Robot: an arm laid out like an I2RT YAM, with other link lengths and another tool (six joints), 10 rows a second.
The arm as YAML. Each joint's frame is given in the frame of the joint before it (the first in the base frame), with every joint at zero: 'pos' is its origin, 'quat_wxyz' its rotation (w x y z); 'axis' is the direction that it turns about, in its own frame. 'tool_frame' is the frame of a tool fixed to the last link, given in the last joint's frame.
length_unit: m
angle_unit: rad
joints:
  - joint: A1
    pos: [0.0, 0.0, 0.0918]
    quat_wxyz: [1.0, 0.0, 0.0, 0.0]
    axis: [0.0, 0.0, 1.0]
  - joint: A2
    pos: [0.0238, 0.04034, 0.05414]
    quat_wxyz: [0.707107, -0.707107, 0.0, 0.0]
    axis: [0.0, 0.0, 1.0]
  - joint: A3
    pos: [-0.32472, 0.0, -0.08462]
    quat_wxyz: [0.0, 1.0, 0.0, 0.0]
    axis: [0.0, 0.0, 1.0]
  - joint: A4
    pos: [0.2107, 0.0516, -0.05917]
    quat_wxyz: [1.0, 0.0, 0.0, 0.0]
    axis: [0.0, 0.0, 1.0]
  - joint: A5
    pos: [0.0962, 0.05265, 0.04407]
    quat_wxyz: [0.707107, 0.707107, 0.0, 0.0]
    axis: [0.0, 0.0, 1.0]
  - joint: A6
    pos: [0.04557, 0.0, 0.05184]
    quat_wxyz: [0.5, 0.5, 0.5, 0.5]
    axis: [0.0, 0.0, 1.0]
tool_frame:
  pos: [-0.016, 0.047, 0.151]
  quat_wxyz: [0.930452, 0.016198, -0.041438, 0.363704]
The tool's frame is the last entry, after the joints.
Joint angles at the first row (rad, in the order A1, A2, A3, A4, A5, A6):
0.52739, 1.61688, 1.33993, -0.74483, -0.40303, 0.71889
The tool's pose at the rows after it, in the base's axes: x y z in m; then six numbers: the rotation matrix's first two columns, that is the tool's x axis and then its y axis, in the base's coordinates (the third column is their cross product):
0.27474 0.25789 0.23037 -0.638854 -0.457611 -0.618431 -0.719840 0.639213 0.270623
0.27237 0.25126 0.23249 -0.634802 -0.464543 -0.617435 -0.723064 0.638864 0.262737
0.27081 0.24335 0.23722 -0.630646 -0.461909 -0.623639 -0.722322 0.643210 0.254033
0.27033 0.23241 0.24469 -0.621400 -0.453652 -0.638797 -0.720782 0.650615 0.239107
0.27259 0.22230 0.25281 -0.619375 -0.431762 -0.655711 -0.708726 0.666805 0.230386
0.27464 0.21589 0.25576 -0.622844 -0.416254 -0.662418 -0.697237 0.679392 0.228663
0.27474 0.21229 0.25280 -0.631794 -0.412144 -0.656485 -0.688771 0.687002 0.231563
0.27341 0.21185 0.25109 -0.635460 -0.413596 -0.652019 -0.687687 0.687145 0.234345
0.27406 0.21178 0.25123 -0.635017 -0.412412 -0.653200 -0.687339 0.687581 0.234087
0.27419 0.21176 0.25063 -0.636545 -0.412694 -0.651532 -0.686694 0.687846 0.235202
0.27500 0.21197 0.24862 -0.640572 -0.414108 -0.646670 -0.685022 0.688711 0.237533
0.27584 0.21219 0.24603 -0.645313 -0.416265 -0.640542 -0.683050 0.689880 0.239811
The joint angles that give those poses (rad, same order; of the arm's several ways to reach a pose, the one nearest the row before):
0.52051, 1.61346, 1.35599, -0.77538, -0.40342, 0.70057
0.50907, 1.60125, 1.35939, -0.79862, -0.40341, 0.68188
0.49268, 1.57988, 1.35937, -0.81653, -0.40341, 0.66816
0.46674, 1.54860, 1.35826, -0.83296, -0.40379, 0.64947
0.43697, 1.52000, 1.35749, -0.83982, -0.40532, 0.64525
0.41638, 1.50664, 1.35327, -0.84018, -0.40723, 0.64526
0.40648, 1.50510, 1.34257, -0.83903, -0.40721, 0.64528
0.40647, 1.50511, 1.33763, -0.84019, -0.40798, 0.64527
0.40532, 1.50551, 1.33765, -0.83828, -0.40837, 0.64527
0.40493, 1.50739, 1.33763, -0.83867, -0.40876, 0.64526
0.40455, 1.51425, 1.33803, -0.83870, -0.40875, 0.64526
0.40454, 1.52227, 1.33800, -0.83866, -0.40799, 0.64525

